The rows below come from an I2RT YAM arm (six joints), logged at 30 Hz.
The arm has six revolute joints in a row. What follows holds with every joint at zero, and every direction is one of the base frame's. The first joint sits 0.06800 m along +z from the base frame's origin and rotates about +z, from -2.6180 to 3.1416 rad. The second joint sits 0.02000 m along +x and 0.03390 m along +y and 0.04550 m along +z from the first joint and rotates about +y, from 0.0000 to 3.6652 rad. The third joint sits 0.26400 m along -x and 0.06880 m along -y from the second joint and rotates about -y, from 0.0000 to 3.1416 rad. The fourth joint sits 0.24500 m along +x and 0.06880 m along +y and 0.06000 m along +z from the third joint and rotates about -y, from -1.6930 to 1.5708 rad. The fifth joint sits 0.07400 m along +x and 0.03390 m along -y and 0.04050 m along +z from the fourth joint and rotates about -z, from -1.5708 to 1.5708 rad. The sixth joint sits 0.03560 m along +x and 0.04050 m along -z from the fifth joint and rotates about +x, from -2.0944 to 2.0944 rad. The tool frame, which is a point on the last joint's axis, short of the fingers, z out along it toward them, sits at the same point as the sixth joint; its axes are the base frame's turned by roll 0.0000, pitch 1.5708 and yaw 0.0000 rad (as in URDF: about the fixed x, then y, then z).
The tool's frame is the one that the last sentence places.
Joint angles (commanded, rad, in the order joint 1, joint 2, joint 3, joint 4, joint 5, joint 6), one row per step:
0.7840 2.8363 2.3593 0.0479 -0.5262 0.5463
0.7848 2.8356 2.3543 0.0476 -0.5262 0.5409
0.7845 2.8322 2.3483 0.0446 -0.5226 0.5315
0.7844 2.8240 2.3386 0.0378 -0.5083 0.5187
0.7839 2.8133 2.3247 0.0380 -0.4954 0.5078
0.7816 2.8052 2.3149 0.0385 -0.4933 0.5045
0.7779 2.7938 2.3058 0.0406 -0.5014 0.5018
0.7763 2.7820 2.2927 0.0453 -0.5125 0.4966
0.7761 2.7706 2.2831 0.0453 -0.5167 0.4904
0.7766 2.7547 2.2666 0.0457 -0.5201 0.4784
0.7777 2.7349 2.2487 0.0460 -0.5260 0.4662
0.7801 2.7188 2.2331 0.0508 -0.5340 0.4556
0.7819 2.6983 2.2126 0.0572 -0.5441 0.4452
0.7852 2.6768 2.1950 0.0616 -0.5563 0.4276
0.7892 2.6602 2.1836 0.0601 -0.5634 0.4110
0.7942 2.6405 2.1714 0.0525 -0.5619 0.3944
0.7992 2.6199 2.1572 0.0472 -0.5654 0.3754
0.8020 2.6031 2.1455 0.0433 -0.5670 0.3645
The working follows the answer.
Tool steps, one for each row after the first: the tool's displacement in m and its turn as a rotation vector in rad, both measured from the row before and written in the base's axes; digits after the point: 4 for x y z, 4 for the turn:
-0.0007 0.0000 -0.0013 -0.0043 -0.0017 0.0028
-0.0002 -0.0006 -0.0003 -0.0069 -0.0057 -0.0001
-0.0003 -0.0010 0.0008 -0.0129 -0.0100 -0.0082
-0.0002 -0.0012 0.0015 -0.0085 -0.0116 -0.0080
0.0005 -0.0016 0.0015 -0.0022 -0.0027 -0.0029
0.0009 -0.0019 0.0039 0.0050 -0.0031 0.0046
-0.0004 -0.0013 0.0030 0.0046 -0.0037 0.0104
-0.0007 -0.0007 0.0035 0.0012 -0.0056 0.0059
-0.0015 -0.0009 0.0038 -0.0017 -0.0097 0.0080
-0.0020 -0.0007 0.0055 0.0008 -0.0108 0.0109
-0.0023 0.0001 0.0046 0.0040 -0.0110 0.0135
-0.0025 -0.0006 0.0056 0.0055 -0.0111 0.0147
-0.0032 0.0001 0.0069 0.0062 -0.0185 0.0206
-0.0031 0.0006 0.0056 0.0018 -0.0159 0.0162
-0.0035 0.0006 0.0064 -0.0032 -0.0157 0.0093
-0.0039 0.0004 0.0064 -0.0012 -0.0174 0.0147
-0.0026 -0.0002 0.0052 -0.0004 -0.0105 0.0080

Tool pose at each row, in the base's axes (x y z in m, rotation vector in rad; rounded; the steps above come from the unrounded poses):
0.4209 0.4450 0.0901 -0.6339 2.1233 1.3281
0.4202 0.4450 0.0888 -0.6397 2.1253 1.3244
0.4200 0.4443 0.0884 -0.6454 2.1262 1.3142
0.4197 0.4433 0.0892 -0.6465 2.1288 1.2913
0.4195 0.4421 0.0907 -0.6469 2.1265 1.2719
0.4199 0.4405 0.0922 -0.6459 2.1262 1.2665
0.4208 0.4386 0.0961 -0.6506 2.1195 1.2721
0.4204 0.4373 0.0991 -0.6623 2.1122 1.2801
0.4198 0.4367 0.1025 -0.6714 2.1063 1.2812
0.4183 0.4358 0.1063 -0.6861 2.0991 1.2782
0.4163 0.4351 0.1118 -0.7036 2.0887 1.2784
0.4140 0.4351 0.1164 -0.7226 2.0754 1.2829
0.4115 0.4346 0.1220 -0.7422 2.0605 1.2893
0.4083 0.4347 0.1290 -0.7717 2.0383 1.2949
0.4052 0.4353 0.1345 -0.7967 2.0221 1.2954
0.4017 0.4359 0.1409 -0.8163 2.0108 1.2875
0.3978 0.4363 0.1474 -0.8415 1.9957 1.2832
0.3952 0.4360 0.1526 -0.8555 1.9864 1.2804

